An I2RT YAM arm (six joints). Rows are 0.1 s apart.
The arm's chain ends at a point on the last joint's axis. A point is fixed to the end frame.
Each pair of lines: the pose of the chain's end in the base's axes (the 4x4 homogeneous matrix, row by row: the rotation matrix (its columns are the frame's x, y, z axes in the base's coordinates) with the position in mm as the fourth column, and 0 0 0 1 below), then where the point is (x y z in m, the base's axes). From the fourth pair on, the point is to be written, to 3 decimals.
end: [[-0.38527, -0.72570, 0.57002, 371.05], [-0.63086, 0.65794, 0.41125, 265.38], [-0.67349, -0.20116, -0.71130, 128.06], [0, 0, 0, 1]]
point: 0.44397 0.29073 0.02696
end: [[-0.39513, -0.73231, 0.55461, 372.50], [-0.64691, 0.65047, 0.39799, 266.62], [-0.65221, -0.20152, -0.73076, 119.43], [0, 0, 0, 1]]
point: 0.44338 0.29006 0.01644
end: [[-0.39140, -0.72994, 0.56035, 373.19], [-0.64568, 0.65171, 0.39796, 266.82], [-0.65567, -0.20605, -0.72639, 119.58], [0, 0, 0, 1]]
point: 0.44483 0.29027 0.01712
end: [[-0.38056, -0.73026, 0.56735, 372.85], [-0.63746, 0.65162, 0.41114, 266.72], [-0.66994, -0.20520, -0.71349, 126.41], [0, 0, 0, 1]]
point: 0.446 0.292 0.025
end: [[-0.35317, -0.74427, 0.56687, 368.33], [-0.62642, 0.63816, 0.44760, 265.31], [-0.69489, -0.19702, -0.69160, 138.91], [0, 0, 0, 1]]
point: 0.442 0.296 0.040
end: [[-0.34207, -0.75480, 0.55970, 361.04], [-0.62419, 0.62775, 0.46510, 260.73], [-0.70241, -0.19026, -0.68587, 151.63], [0, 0, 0, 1]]
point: 0.434 0.293 0.053
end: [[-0.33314, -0.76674, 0.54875, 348.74], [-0.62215, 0.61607, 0.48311, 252.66], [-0.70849, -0.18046, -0.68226, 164.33], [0, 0, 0, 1]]
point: 0.421 0.288 0.066
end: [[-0.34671, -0.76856, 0.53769, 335.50], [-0.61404, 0.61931, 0.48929, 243.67], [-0.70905, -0.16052, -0.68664, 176.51], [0, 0, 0, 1]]
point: 0.406 0.280 0.077
